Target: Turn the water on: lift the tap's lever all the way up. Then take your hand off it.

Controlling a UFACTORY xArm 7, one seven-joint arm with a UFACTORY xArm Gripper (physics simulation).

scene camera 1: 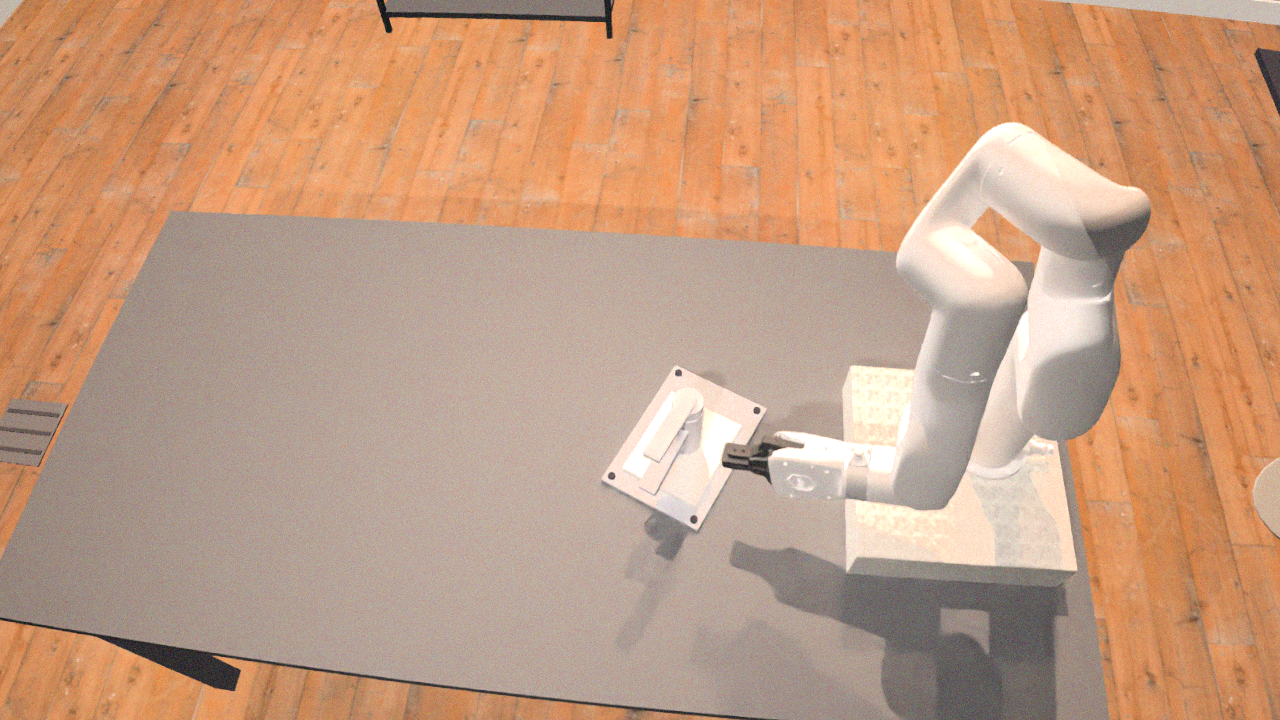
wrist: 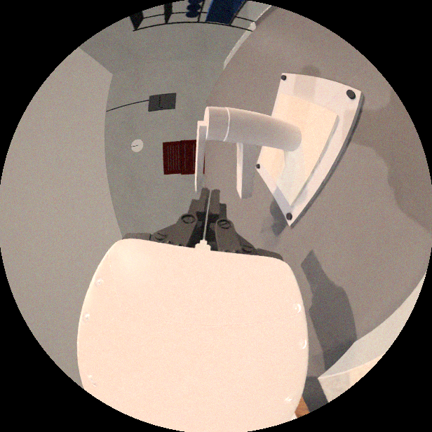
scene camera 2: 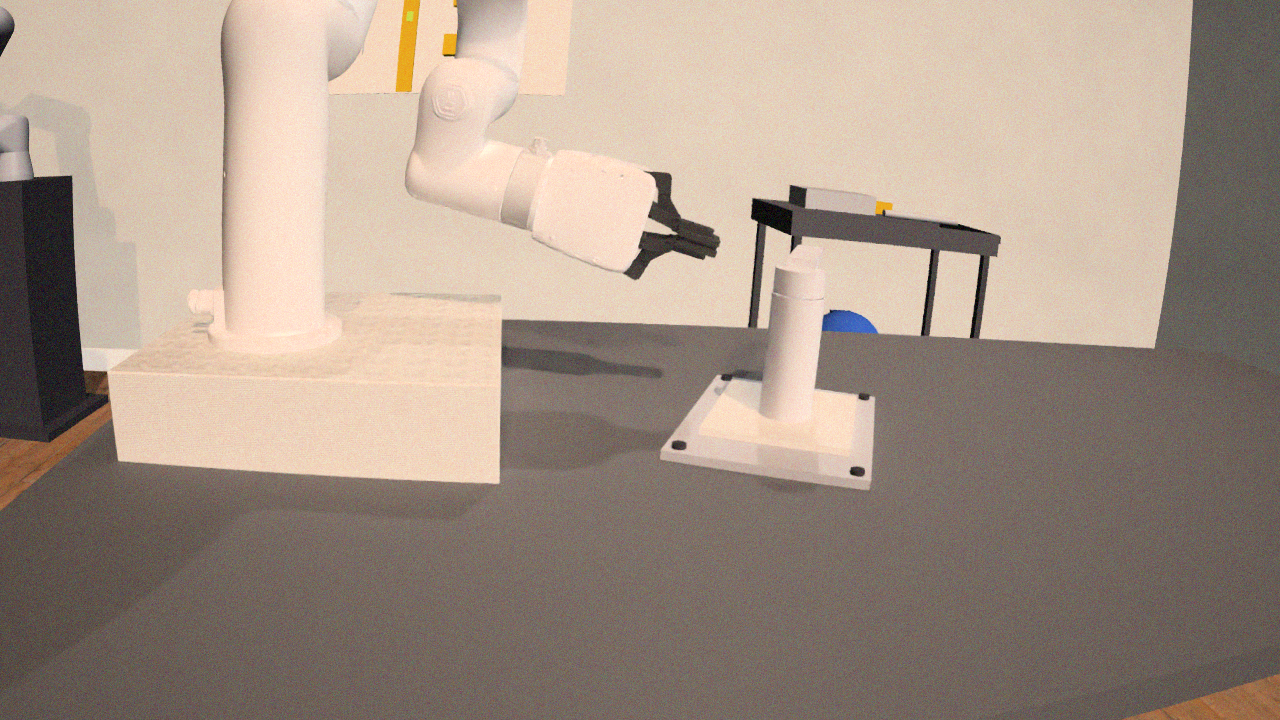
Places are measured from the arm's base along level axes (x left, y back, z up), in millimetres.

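Where they show: gripper, fingertip midpoint: [scene camera 1: 723, 454] [scene camera 2: 717, 247]; arm's base at its link origin: [scene camera 1: 985, 443] [scene camera 2: 274, 335].
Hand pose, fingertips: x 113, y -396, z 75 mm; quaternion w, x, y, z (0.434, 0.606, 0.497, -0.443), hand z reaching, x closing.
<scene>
Each offset is from my fingertips to the top centre of the thing. "spot": to the spot under its first point. Level surfaces: height alone.
The white tap @(spot: dx -59, dy -51, dz -80 mm) [scene camera 1: 691, 438] [scene camera 2: 792, 353] [wrist: 260, 131] stands upright on a pale plate @(dx -80, dy -61, dz -138 mm) [scene camera 1: 720, 396] [scene camera 2: 765, 465] [wrist: 320, 83] with dark corner bolts. Its flat lever @(dx -29, dy -80, dz +6 mm) [scene camera 1: 669, 429] [scene camera 2: 807, 257] [wrist: 200, 157] lies across the top of the body, above the spout @(dx -15, dy -86, dz -51 mm) [scene camera 1: 660, 472] [wrist: 244, 172]; its exact tilt is hard to tell. My gripper [scene camera 1: 728, 455] [scene camera 2: 714, 245] [wrist: 208, 201] is shut and empty. Its fingertips are on the arm's side of the tap, at about the lever's height. They show close to the lever's free end in the wrist view, but a gap shows in both scene views.
The tap's plate rests on the grey table @(dz -150 mm) [scene camera 1: 358, 376] [scene camera 2: 626, 573]. My arm stands on a pale block [scene camera 1: 957, 565] [scene camera 2: 313, 420] beside it. A dark cart [scene camera 2: 895, 234] and a blue ball [scene camera 2: 850, 322] are in the background beyond the table.
</scene>
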